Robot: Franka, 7 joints.
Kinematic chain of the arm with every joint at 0, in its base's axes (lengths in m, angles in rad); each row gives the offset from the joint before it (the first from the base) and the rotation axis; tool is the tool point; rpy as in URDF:
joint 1: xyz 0 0 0.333 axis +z
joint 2: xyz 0 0 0 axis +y
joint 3: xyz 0 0 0.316 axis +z
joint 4: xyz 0.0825 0 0 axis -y
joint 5: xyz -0.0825 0 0.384 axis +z
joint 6: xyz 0 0 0 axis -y
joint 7: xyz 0.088 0 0 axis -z
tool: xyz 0 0 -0.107 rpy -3.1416 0 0
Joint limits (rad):
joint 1: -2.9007..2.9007
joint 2: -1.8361..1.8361
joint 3: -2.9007..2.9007
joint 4: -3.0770..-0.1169
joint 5: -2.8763..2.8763
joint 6: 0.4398..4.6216
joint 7: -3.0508..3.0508
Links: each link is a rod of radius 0.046 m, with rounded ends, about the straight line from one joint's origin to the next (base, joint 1, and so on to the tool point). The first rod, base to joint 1, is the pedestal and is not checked.
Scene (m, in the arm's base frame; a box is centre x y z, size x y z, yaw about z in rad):
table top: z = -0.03
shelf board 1: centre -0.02 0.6 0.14 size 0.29 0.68 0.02 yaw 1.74
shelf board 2: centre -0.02 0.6 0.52 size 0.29 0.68 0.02 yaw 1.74
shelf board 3: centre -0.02 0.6 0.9 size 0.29 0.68 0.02 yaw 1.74
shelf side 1: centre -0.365 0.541 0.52 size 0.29 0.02 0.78 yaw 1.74
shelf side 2: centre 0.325 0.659 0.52 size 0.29 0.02 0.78 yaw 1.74
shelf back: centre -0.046 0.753 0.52 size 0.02 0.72 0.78 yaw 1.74
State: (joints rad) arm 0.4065 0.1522 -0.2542 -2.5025 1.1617 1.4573 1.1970
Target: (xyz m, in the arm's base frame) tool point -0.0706 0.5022 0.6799
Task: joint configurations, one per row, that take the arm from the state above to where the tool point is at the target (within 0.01 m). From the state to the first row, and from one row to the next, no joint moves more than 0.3 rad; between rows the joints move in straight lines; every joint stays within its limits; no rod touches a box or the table.
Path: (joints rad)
1: 0.3326 0.0360 -0.2487 -2.2204 1.3789 1.2971 1.3608
2: 0.2588 -0.0802 -0.2431 -1.9382 1.5961 1.1369 1.5246
3: 0.5158 -0.1233 -0.0258 -1.9008 1.5222 1.2574 1.4154
4: 0.7729 -0.1663 0.1915 -1.8633 1.4484 1.3779 1.3062
5: 1.0299 -0.2093 0.4088 -1.8259 1.3746 1.4984 1.1970

